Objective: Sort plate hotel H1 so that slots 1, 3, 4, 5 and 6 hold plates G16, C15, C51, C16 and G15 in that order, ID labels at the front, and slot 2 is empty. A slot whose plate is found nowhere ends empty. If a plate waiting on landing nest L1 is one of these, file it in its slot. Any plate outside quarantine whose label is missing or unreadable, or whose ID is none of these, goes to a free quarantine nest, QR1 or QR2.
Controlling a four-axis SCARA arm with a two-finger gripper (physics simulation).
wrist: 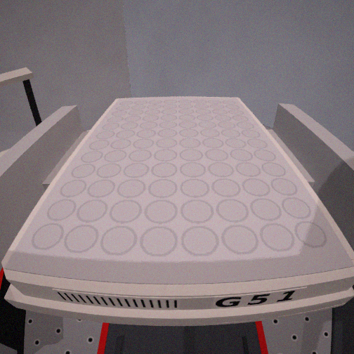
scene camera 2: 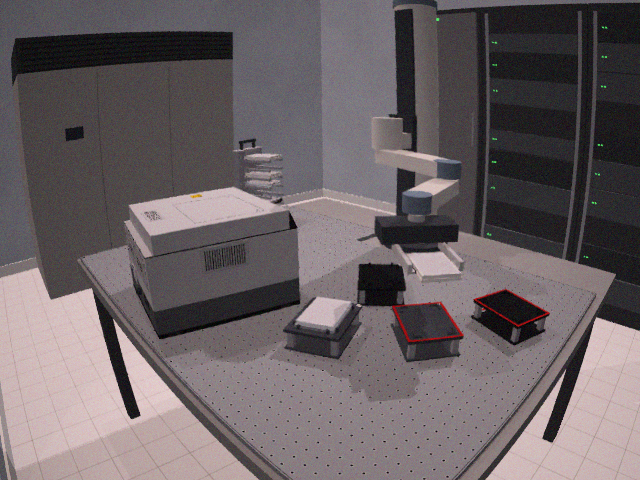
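Note:
My gripper (scene camera 2: 430, 257) (wrist: 177, 118) is shut on a white plate (scene camera 2: 435, 267) (wrist: 190, 272) whose front label reads G51. It holds the plate level, above and behind the red-rimmed nests. One red-rimmed nest (scene camera 2: 427, 322) (wrist: 187, 340) has no plate on it; in the wrist view part of it shows below the plate. A second red-rimmed nest (scene camera 2: 510, 307) to the right also has no plate. A white plate (scene camera 2: 324, 312) sits on a dark nest (scene camera 2: 337, 339), its label not readable. The plate hotel (scene camera 2: 239, 167) holds several white plates (scene camera 2: 264, 175); its lower part is hidden and its labels are unreadable.
A large white and grey machine (scene camera 2: 222, 276) stands at the left of the perforated table (scene camera 2: 289, 413). A low black nest (scene camera 2: 381, 277) stands behind the front nests. The arm's column (scene camera 2: 425, 93) rises behind the gripper. Dark server racks (scene camera 2: 532, 129) stand beyond the table.

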